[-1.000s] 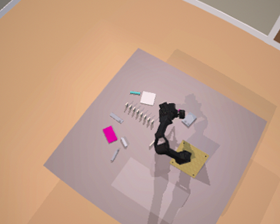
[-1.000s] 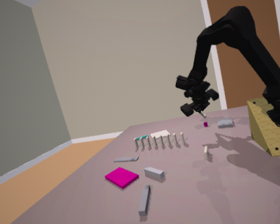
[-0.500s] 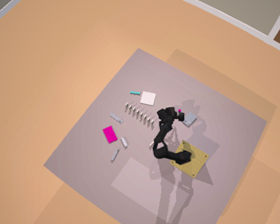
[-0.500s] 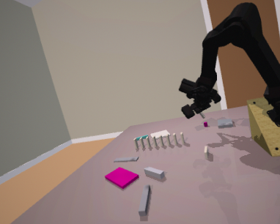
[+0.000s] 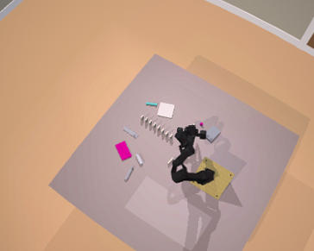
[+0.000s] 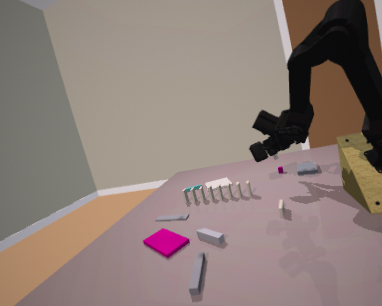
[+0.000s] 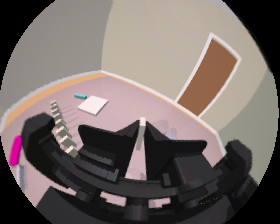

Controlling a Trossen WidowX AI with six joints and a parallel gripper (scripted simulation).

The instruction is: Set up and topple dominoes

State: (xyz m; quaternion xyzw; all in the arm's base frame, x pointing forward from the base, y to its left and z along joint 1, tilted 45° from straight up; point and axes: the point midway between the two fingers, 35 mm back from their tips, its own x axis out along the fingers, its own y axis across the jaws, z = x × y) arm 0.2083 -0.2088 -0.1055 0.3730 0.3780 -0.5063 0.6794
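My gripper tip is 11 cm above the small magenta cube, 8 cm to the left of it and 4 cm past it. From my gripper tip the other things lie so: teal stick (35 cm ahead, 12 cm below, 7 cm to the right); then white square (24 cm ahead, 12 cm below, 7 cm to the right); then magenta plate (36 cm ahead, 33 cm to the left, 12 cm below).
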